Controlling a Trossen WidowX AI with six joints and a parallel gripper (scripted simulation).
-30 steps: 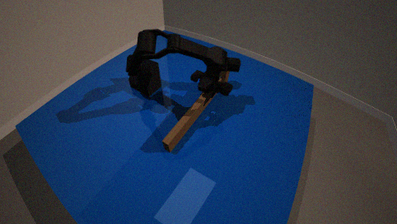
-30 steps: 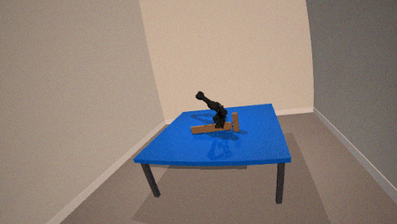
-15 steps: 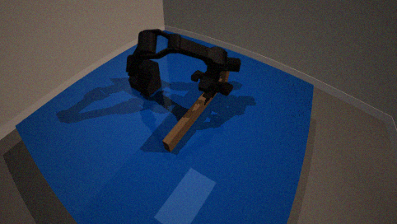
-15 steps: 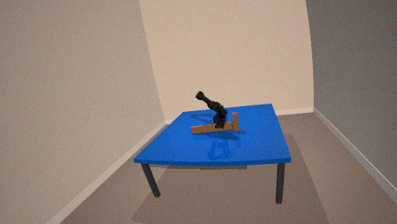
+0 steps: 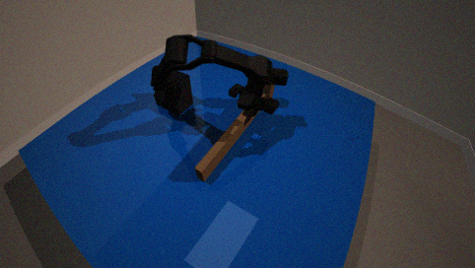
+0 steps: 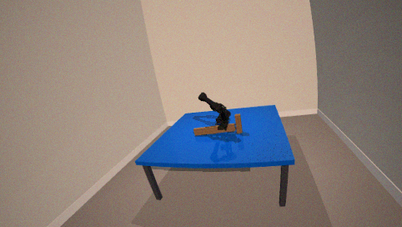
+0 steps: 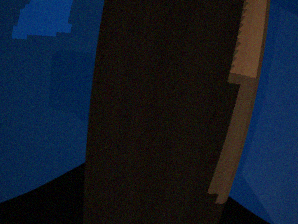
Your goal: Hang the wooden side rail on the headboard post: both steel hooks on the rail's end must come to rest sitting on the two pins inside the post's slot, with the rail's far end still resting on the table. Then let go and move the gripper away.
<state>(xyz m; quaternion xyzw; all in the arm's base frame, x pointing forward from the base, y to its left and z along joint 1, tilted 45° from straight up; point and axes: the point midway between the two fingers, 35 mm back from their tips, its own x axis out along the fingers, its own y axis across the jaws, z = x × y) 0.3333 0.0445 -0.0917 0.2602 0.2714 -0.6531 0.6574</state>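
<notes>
My gripper tip is 130 mm to the right of the headboard post and 40 mm below it.
</notes>
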